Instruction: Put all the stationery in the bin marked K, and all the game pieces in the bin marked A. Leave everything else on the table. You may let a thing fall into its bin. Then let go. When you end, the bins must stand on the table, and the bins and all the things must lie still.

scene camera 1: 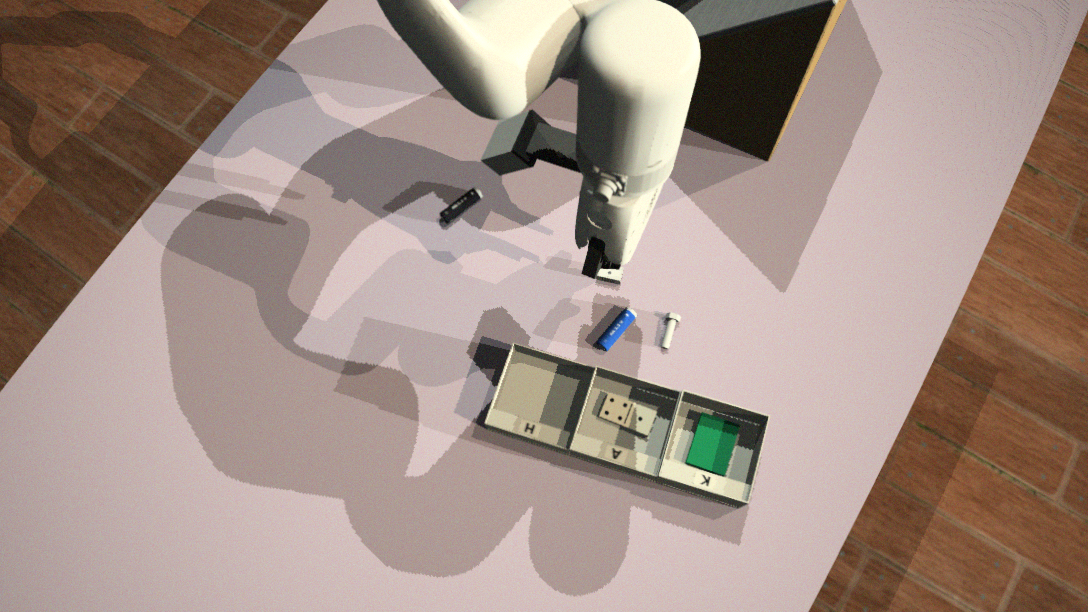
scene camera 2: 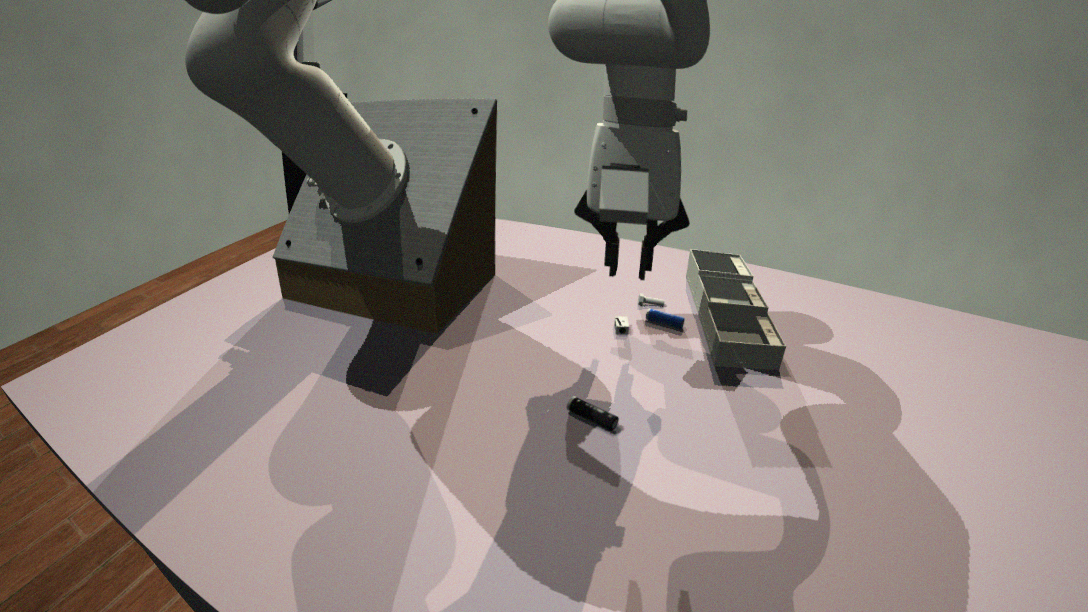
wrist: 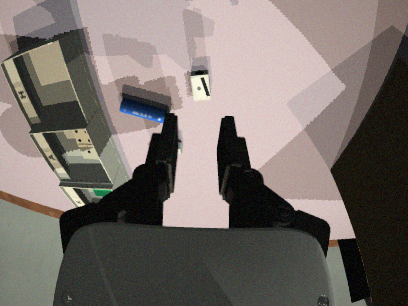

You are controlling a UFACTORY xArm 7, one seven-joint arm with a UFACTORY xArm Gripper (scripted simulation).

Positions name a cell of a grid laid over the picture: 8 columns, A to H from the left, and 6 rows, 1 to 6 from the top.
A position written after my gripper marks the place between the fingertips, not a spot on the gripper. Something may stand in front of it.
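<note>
My gripper (scene camera 2: E3) is visible to me, and I find the gripper (scene camera 1: E3) and the gripper (wrist: D3) as well. I also see a blue battery (scene camera 1: E4) and a black battery (scene camera 2: E5), though in the wrist view the black battery is out of frame. Then there are a green eraser (scene camera 1: F5) and a cream domino (scene camera 1: E5).
</note>
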